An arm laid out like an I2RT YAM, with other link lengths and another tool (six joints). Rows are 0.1 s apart.
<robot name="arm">
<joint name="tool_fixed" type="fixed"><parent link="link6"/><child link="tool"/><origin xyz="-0.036 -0.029 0.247" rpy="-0.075 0 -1.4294"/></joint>
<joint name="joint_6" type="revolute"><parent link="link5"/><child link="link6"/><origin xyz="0.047 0 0.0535" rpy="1.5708 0 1.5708"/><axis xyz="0 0 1"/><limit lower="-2.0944" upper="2.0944"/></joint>
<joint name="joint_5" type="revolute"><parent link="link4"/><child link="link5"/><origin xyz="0.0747 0.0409 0.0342" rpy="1.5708 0 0"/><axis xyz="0 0 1"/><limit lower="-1.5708" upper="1.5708"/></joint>
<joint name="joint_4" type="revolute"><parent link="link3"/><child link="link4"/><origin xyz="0.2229 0.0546 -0.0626"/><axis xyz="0 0 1"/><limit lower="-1.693" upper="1.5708"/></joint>
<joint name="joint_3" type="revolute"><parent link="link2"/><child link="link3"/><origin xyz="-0.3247 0 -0.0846" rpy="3.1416 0 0"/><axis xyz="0 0 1"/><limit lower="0" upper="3.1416"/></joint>
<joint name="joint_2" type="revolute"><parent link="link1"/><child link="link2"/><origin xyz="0.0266 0.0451 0.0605" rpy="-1.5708 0 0"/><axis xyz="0 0 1"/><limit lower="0" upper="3.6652"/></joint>
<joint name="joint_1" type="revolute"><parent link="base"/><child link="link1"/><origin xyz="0 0 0.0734"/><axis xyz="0 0 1"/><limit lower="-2.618" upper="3.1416"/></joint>
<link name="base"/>
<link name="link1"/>
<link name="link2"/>
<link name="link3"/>
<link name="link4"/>
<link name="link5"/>
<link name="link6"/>
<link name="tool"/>
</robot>
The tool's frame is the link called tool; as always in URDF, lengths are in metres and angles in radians.
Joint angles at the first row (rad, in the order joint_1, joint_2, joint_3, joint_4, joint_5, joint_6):
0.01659 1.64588 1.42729 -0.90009 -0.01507 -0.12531
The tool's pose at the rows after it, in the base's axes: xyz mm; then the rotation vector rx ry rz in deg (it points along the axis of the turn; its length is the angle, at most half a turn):
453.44, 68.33, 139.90, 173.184, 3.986, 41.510
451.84, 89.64, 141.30, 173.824, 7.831, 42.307
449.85, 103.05, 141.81, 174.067, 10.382, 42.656
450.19, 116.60, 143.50, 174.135, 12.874, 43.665
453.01, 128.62, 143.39, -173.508, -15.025, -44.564
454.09, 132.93, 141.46, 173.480, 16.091, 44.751
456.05, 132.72, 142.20, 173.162, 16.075, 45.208
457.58, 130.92, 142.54, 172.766, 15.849, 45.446
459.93, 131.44, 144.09, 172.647, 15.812, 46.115
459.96, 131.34, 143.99, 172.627, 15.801, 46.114
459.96, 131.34, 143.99, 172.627, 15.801, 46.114
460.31, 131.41, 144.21, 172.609, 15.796, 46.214
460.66, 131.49, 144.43, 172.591, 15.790, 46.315
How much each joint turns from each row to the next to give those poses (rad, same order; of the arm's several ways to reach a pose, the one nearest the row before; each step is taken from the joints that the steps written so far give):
0.05875 0.00000 0.00001 0.01754 -0.00458 -0.00001
0.04273 -0.00001 -0.00002 0.00649 -0.00609 0.00000
0.02901 -0.00001 -0.00002 0.00269 -0.00076 0.00002
0.02858 0.00080 0.00005 0.01104 -0.00040 -0.00003
0.02632 0.00760 -0.00001 0.01829 0.00344 0.00001
0.01490 0.00611 -0.00041 0.00728 0.01030 0.00001
0.00151 0.00039 0.00003 0.00571 0.00457 0.00000
-0.00039 -0.00001 -0.00003 0.00308 0.00648 -0.00002
0.00000 0.00001 0.00042 0.00721 0.00001 0.00000
0.00002 -0.00001 -0.00040 0.00040 0.00039 0.00003
0.00000 0.00000 0.00000 0.00000 0.00000 0.00000
-0.00002 0.00000 0.00000 0.00113 -0.00002 -0.00003
0.00000 -0.00001 -0.00002 0.00116 0.00000 0.00001

